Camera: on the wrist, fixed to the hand. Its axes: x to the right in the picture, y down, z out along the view.
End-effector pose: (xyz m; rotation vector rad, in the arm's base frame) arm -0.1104 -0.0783 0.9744 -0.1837 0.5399 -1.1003
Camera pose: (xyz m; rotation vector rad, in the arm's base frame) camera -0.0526 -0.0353 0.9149 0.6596 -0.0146 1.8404
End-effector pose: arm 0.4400 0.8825 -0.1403 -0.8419 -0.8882 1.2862
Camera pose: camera 0.4268 0.8914 -0.2324 0.7258 -0.8493 -1.6645
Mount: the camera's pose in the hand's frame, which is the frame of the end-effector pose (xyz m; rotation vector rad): 0.0009 0.0894 -0.0273 0.2519 -0.2145 3.0697
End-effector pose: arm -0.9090 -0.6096 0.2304 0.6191 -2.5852 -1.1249
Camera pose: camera -0.9241 -0.5727 0.3149 -2.3620 -0.7291 0.4590
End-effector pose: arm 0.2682 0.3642 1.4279 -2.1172 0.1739 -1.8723
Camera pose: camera 0.2515 0.2754 1.4040 0.0167 1.4863 0.4028
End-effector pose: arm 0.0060 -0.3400 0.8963 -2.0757 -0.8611 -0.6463
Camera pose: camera 0.0698 -0.4034 0.8706 -0.9122 1.9976 1.2331
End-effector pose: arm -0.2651 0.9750 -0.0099 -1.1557 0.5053 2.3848
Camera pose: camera -0.2957 0.8868 -0.0148 -0.5314 -1.0179 -0.5486
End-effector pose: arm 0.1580 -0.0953 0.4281 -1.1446 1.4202 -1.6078
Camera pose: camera 0.1276 -0.1001 0.3398 1.1533 0.8439 0.7012
